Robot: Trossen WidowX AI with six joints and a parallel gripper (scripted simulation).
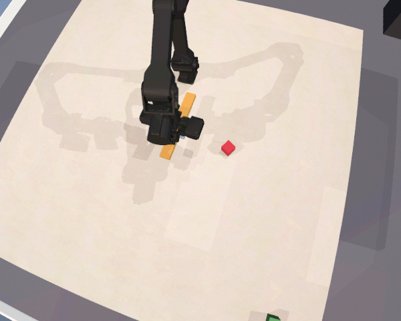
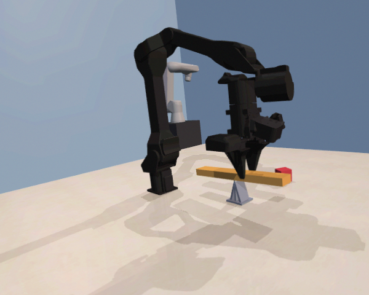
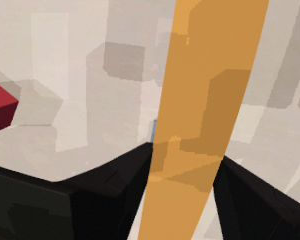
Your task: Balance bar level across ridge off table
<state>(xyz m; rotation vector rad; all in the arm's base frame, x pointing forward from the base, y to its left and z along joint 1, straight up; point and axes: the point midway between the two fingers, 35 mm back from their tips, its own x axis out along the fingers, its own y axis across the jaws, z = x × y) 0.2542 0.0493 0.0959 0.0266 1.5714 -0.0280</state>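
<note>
Right now the orange bar is 30 mm behind my gripper tip. The rest, counted from my gripper tip: red cube (10 mm behind, 180 mm to the left, 50 mm below); then green block (490 mm ahead, 450 mm to the left, 50 mm below).
</note>
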